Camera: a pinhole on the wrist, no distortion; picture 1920 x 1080 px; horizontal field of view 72.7 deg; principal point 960.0 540.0 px. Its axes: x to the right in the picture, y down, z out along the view. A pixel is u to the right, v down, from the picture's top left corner.
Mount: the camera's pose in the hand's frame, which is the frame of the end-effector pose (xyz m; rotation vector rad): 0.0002 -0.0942 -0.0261 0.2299 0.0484 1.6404
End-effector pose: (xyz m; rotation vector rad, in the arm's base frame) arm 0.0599 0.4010 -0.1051 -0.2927 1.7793 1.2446
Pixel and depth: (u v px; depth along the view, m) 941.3 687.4 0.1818
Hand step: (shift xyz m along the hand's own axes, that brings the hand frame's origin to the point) 0.0126 -0.1180 0.1549
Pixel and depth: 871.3 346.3 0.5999
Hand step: 0.1973 -0.1911 0.5407
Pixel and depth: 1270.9 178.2 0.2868
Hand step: 0.1250 -0.0503 0.2492
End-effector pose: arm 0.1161 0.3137 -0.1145 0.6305 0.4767 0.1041
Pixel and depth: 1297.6 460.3 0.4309
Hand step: 0.0956 -0.0275 0.4043
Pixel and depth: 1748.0 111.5 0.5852
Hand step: 0.2702 0.2099 0.5562
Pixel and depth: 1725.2 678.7 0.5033
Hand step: 0.0181 0.1399 0.5107
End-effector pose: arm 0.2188 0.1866 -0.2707 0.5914 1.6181 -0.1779
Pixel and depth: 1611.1 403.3 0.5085
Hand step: 0.1266 0.1075 0.4927
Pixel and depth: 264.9 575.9 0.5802
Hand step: 0.1082 -0.4638 0.5070
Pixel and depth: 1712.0 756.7 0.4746
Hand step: -0.0105 0.1194 0.4844
